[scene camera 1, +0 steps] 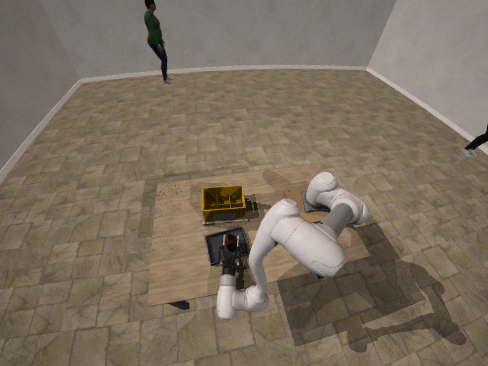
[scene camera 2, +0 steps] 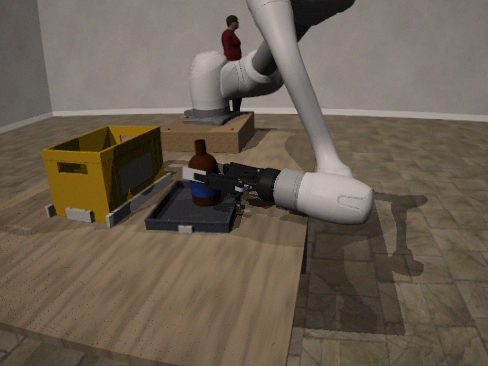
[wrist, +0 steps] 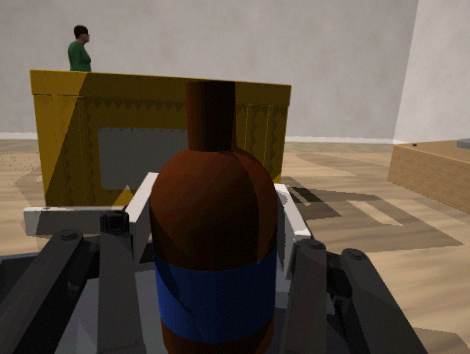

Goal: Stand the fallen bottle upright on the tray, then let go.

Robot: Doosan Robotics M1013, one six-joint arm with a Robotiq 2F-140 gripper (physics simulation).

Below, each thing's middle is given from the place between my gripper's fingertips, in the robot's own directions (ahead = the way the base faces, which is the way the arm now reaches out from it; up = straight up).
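From the brown bottle (scene camera 2: 202,160), you'd find my hand 3 cm to the right of it.
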